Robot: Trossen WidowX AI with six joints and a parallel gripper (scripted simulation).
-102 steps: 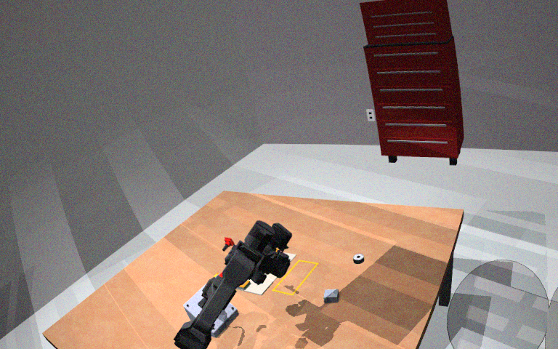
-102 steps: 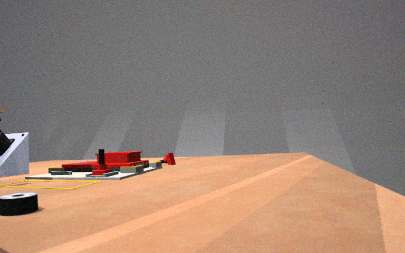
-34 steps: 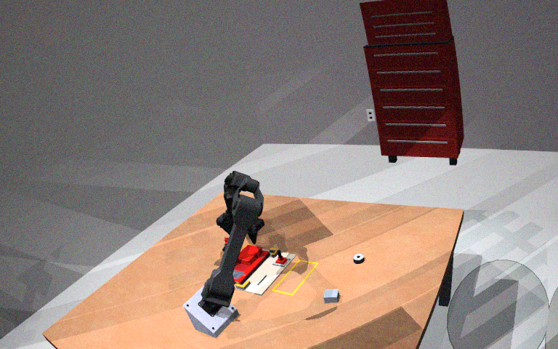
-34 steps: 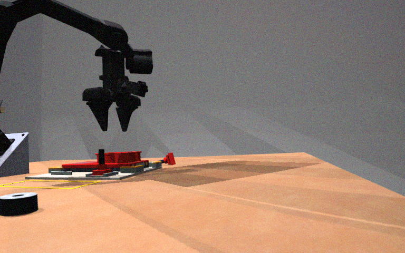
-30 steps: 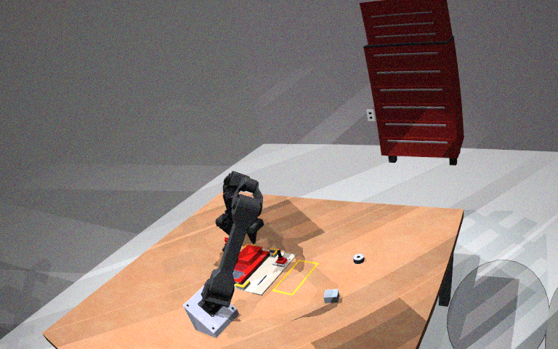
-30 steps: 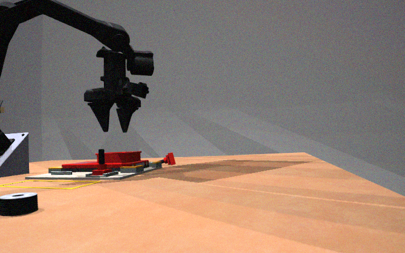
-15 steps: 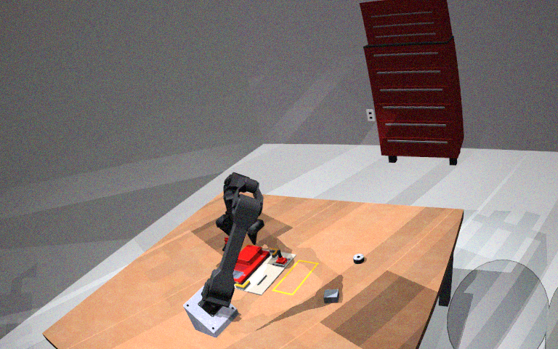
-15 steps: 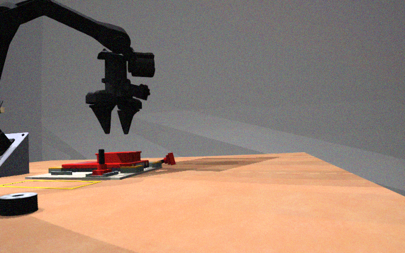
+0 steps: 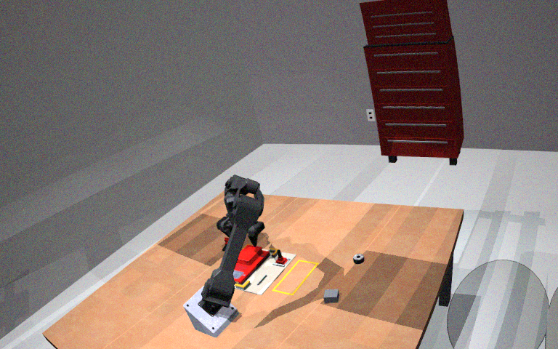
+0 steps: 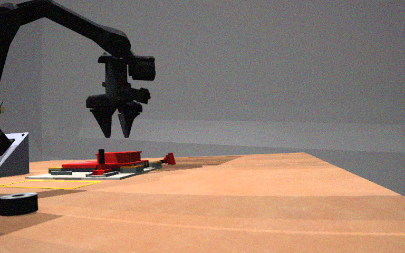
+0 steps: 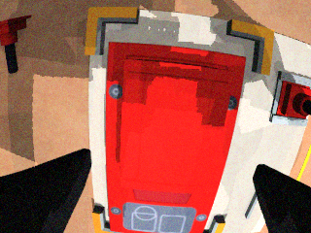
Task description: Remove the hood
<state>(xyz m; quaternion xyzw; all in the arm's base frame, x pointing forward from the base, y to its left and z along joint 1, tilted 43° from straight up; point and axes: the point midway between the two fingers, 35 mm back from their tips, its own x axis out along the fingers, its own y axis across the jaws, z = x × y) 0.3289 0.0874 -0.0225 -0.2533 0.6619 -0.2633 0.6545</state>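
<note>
Now: gripper tip 5 cm above the hood.
</note>
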